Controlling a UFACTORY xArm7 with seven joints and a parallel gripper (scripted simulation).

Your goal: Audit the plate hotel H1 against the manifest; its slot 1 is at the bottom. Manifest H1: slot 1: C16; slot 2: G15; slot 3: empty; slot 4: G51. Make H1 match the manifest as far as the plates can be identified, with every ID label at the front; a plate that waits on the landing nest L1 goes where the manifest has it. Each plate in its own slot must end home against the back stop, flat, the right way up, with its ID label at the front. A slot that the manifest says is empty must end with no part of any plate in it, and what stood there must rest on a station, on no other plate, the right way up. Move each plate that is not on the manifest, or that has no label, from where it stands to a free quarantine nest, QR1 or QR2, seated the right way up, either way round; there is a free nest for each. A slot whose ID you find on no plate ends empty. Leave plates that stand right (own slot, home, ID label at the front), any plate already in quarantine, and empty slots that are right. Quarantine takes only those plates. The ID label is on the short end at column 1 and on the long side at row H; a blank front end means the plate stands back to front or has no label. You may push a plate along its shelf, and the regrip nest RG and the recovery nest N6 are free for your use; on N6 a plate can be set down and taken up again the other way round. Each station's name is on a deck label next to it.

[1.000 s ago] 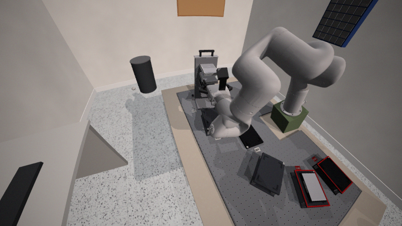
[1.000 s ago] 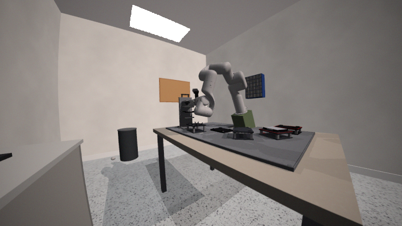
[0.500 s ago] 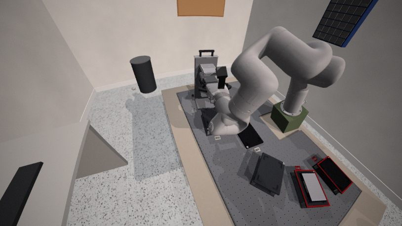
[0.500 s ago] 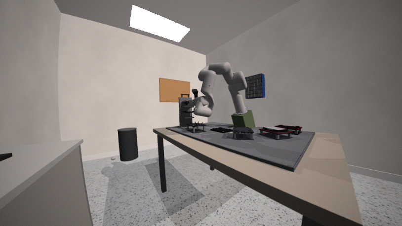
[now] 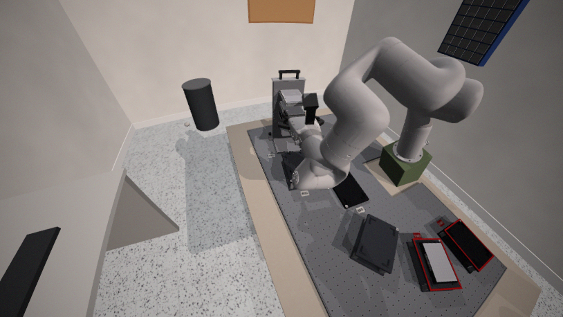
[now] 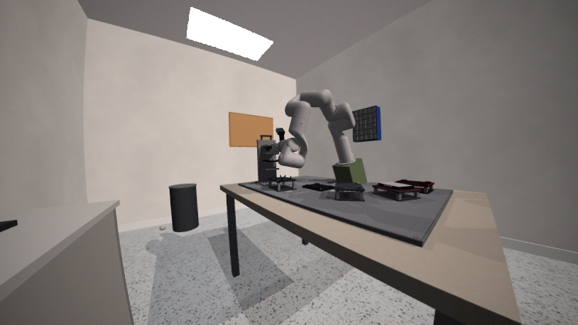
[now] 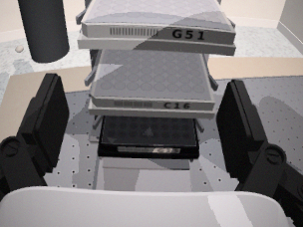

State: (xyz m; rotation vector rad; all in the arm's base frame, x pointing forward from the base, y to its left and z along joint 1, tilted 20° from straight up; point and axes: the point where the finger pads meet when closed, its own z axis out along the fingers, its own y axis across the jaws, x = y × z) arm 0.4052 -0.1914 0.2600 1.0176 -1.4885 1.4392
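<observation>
My hand is 10 mm past the dark plate, 90 mm to the left of it and 80 mm above it. Round my hand: red-framed nest 540 mm behind, 590 mm to the left, 220 mm below; then RG label 200 mm to the left, 250 mm below; then H1 deck label 90 mm ahead, 40 mm to the right, 250 mm below.
</observation>
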